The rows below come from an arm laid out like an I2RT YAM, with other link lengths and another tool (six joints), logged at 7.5 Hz.
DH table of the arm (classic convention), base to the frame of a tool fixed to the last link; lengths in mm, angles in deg. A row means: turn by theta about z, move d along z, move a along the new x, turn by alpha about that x. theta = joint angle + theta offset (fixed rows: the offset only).
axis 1: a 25.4  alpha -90  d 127.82  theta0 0
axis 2: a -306.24  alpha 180  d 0  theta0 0
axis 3: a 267.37  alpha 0  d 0  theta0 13.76
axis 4: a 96.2  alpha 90  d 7.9  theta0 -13.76
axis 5: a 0  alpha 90  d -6.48  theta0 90
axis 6: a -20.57  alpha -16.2  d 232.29  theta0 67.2
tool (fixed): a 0  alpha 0  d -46.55  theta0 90
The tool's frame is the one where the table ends.
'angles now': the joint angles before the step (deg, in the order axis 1, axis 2, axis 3, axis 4, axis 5, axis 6). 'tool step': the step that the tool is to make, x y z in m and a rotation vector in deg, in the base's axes. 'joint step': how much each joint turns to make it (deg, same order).
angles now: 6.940, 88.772, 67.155, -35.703, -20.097, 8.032
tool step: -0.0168, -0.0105, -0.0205, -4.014, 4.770, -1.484
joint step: 0.524, 0.276, -0.264, -4.684, 3.933, 0.044
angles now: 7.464, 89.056, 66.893, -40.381, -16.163, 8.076
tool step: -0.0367, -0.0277, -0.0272, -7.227, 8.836, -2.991
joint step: -0.171, 0.026, -0.138, -9.474, 6.645, 0.288
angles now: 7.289, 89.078, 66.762, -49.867, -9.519, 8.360
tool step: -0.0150, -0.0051, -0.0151, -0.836, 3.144, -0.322
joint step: -0.263, 0.130, -1.803, -1.302, 0.437, -0.066
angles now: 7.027, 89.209, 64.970, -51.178, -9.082, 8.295
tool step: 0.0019, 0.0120, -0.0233, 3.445, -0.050, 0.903
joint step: 0.044, 1.442, -4.244, 6.167, -3.519, 0.043
